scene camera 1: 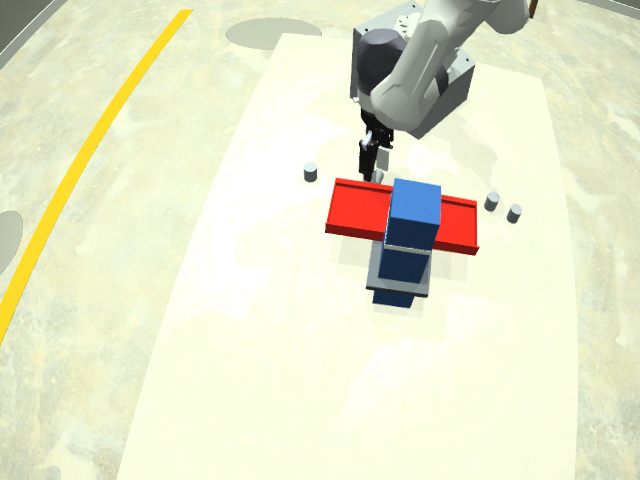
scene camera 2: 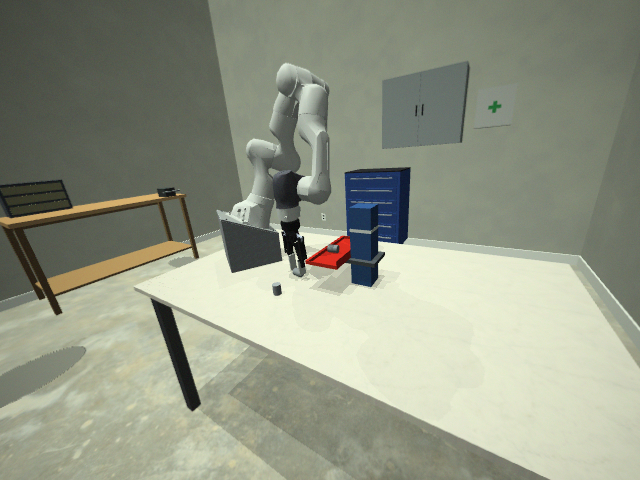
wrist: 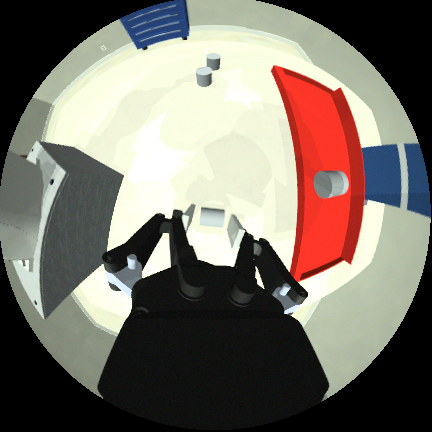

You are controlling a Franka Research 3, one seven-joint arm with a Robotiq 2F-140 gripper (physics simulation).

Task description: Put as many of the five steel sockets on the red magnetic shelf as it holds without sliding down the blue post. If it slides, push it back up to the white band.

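The red shelf [scene camera 1: 359, 206] [scene camera 2: 323, 259] [wrist: 320, 120] sits on the upright blue post [scene camera 1: 416, 201] [scene camera 2: 363, 219] [wrist: 381, 172], below its white band [scene camera 2: 363, 230] [wrist: 403, 170]. One steel socket [scene camera 2: 333, 248] [wrist: 327, 184] lies on its side on the shelf; the post hides it in scene camera 1. My gripper [scene camera 2: 296, 270] [wrist: 210, 217] is open, low beside the shelf on the robot-base side. Another socket [scene camera 1: 378, 177] [wrist: 212, 217] lies on its side between the open fingers. One socket [scene camera 1: 310, 172] [scene camera 2: 277, 288] stands left of the shelf; two more sockets [scene camera 1: 491, 201] [scene camera 1: 513, 213] [wrist: 204, 76] [wrist: 213, 61] stand beyond its right end.
A grey plate [scene camera 1: 373, 281] [scene camera 2: 373, 259] surrounds the post at shelf level. The grey robot base [scene camera 1: 444, 103] [scene camera 2: 250, 246] [wrist: 82, 200] stands behind the gripper. The shelf edge and post are close to the gripper. A blue drawer cabinet [scene camera 2: 395, 206] [wrist: 160, 22] stands away from the table.
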